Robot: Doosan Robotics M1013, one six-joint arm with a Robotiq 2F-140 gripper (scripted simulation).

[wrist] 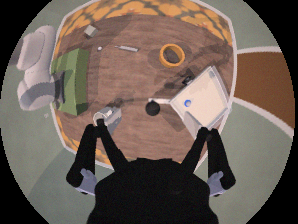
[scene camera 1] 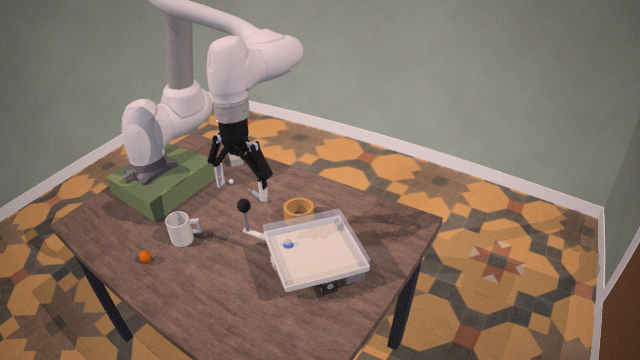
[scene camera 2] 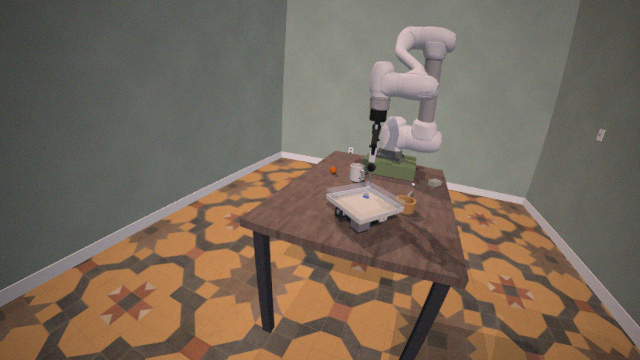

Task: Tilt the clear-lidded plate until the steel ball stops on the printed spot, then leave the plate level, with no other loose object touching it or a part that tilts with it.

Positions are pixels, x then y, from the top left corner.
Labels:
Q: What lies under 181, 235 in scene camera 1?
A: A white mug.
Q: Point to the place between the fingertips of my gripper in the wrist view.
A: At 152, 115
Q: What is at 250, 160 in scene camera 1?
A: My gripper.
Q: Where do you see a clear-lidded plate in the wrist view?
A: At 205, 97

